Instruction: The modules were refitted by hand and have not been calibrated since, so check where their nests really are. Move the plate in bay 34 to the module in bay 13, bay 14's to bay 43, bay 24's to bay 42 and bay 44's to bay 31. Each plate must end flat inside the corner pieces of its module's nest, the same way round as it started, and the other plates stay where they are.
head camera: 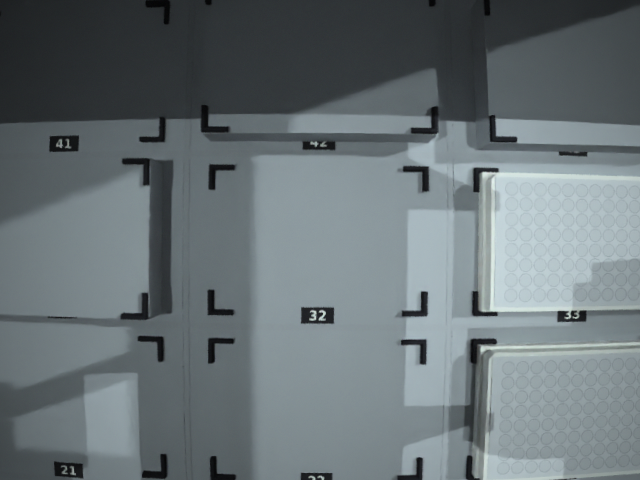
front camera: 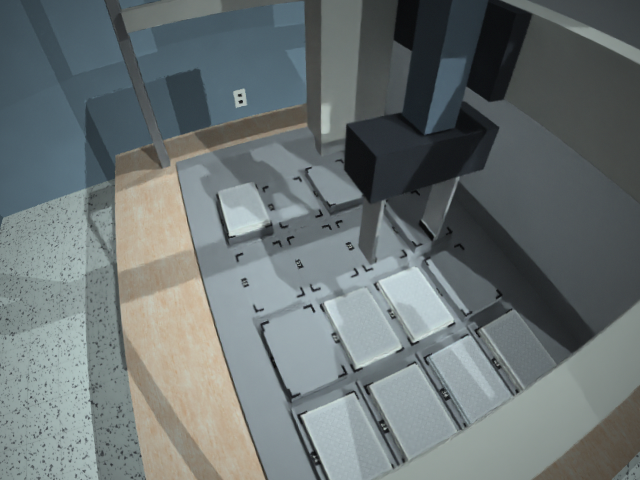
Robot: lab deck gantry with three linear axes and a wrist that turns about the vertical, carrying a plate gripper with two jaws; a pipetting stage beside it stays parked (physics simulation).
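Where they show: gripper, fingertip midpoint: (front camera: 398,242); robot's base, link origin: (front camera: 219,202).
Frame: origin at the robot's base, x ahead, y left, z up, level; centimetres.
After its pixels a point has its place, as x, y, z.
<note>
My gripper (front camera: 401,246) {35.8, 21.2, 15.6} hangs empty over the deck by bays 32 and 42, its two jaws wide apart. The plates of bay 14 (front camera: 343,439) {54.9, 4.1, 2.9}, bay 24 (front camera: 413,410) {55.6, 14.9, 2.9}, bay 34 (front camera: 471,379) {55.8, 25.5, 2.9} and bay 44 (front camera: 516,347) {55.3, 35.8, 2.9} sit in the nearest row of the front view. The bay 13 module (front camera: 302,351) {40.0, 4.2, 1.9}, a raised block with black corner pieces, is bare. The bay 43 module (front camera: 465,279) {39.9, 36.5, 1.9} (head camera: 563,93) {37.4, 34.6, 1.9} and bay 42 module (head camera: 320,93) {22.9, 34.1, 1.9} are bare; the latter is partly behind the jaws in the front view. The bay 31 module (front camera: 333,183) {6.7, 25.0, 1.9} (head camera: 72,242) {8.4, 25.5, 1.9} is bare.
Plates stand in bay 23 (front camera: 361,328) {40.0, 14.6, 1.4} (head camera: 563,413) {37.9, 15.2, 1.4} and bay 33 (front camera: 416,302) {39.7, 25.6, 1.4} (head camera: 568,242) {37.9, 25.7, 1.4}, beside modules 13 and 43. Another plate (front camera: 242,209) {7.8, 4.0, 3.3} is in the far left corner bay. Bay 32's label (head camera: 317,315) {22.8, 21.1, 0.0} lies between flat corner marks. A pale column (front camera: 336,77) {25.5, 15.6, 36.8} stands behind.
</note>
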